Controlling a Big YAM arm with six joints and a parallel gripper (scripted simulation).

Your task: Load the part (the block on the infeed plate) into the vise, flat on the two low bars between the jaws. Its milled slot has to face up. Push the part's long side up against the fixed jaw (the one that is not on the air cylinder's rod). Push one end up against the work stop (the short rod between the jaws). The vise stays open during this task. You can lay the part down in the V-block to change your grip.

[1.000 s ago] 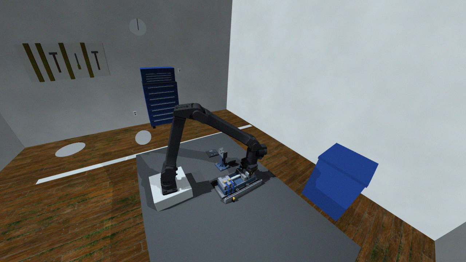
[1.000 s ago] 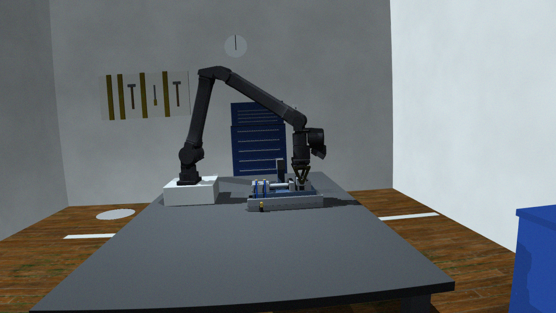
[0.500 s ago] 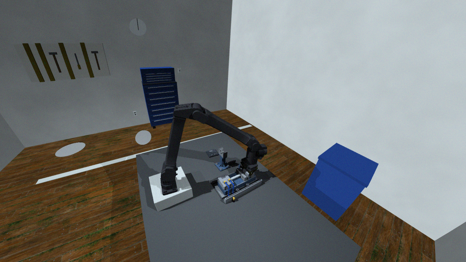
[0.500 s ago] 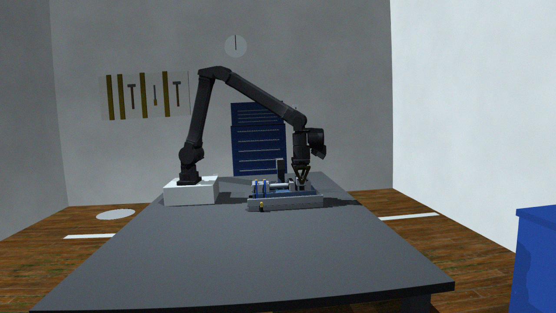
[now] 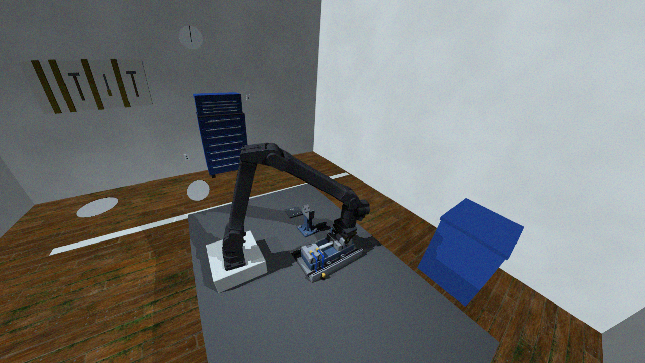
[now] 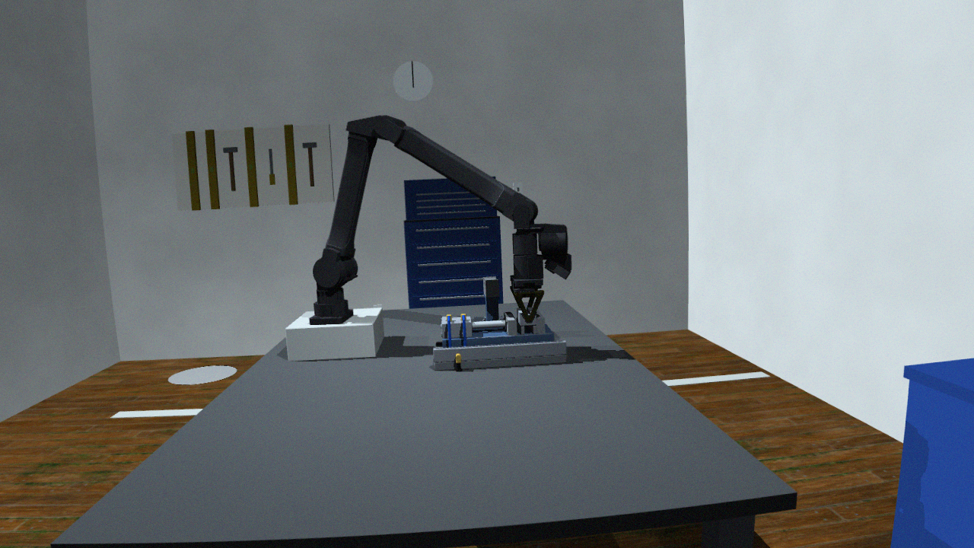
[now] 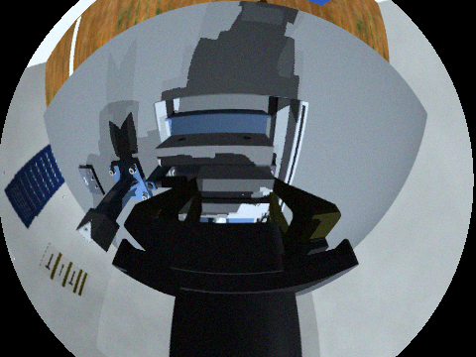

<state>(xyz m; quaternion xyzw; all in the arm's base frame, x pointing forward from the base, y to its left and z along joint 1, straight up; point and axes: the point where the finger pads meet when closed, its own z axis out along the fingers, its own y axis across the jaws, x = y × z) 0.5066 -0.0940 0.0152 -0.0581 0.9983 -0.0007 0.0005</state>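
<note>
Now: hand right at the part. The rest, counted from my hand: air cylinder (17 cm behind, 2 cm below); then vise (8 cm behind, 6 cm below, 1 cm to the left).
</note>
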